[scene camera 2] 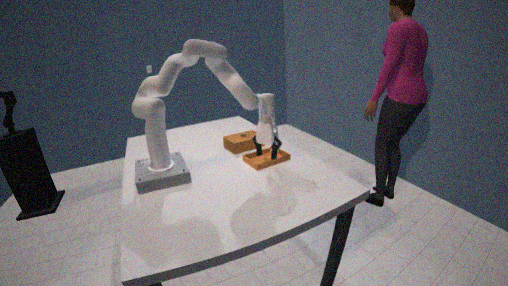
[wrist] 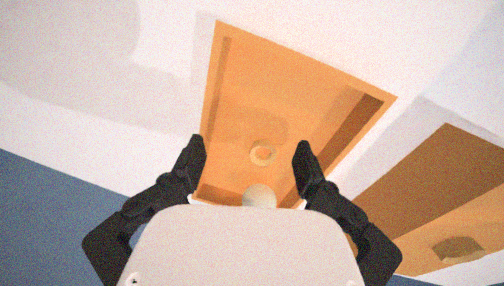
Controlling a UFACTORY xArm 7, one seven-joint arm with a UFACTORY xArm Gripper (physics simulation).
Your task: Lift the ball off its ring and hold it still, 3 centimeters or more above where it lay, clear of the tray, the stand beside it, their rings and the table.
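Frame: origin at the arm's base, x ahead, y left, z up, level; millimetres.
Where they show: gripper, between the fingertips: [scene camera 2: 266, 157] [wrist: 250, 148]; arm's base, origin of its link: [scene camera 2: 161, 166].
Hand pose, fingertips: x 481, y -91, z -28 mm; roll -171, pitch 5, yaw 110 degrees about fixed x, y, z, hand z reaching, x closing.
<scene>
Things, the pixels of their top centre, and the offset from my fingertips. "pt": a spot on its surface instead. Level surfaces: height alone.
- pale ball, centre of its top: [wrist: 257, 217] 71 mm ahead, 42 mm left, 21 mm up
- orange tray, centre of its top: [wrist: 262, 164] [scene camera 2: 266, 154] 11 mm ahead, 18 mm left, 2 mm up
- pale ring, a spot on its surface: [wrist: 253, 154] pt 16 mm ahead, 9 mm left, 14 mm down
- white table, height of its surface: 26 mm down
The pale ball [wrist: 259, 195] lies off its ring, at the end wall of the orange tray [wrist: 250, 90] [scene camera 2: 257, 166]; its lower part is hidden by the gripper body in the wrist view. I cannot make the ball out in the scene view. The pale ring [wrist: 253, 154] lies bare on the tray floor. My gripper [wrist: 250, 148] [scene camera 2: 266, 155] is open and empty, pointing down at the tray, with its fingertips on either side of the ring. The ball shows between the lower parts of the fingers, nearer the gripper body than the tips.
The orange-brown stand [scene camera 2: 237, 145] [wrist: 425, 185] is beside the tray, with a ring [scene camera 2: 243, 135] on its top. The white table [scene camera 2: 200, 150] carries both and the arm's grey base [scene camera 2: 162, 182]. A person [scene camera 2: 406, 60] in a pink top stands beyond the table's right edge.
</scene>
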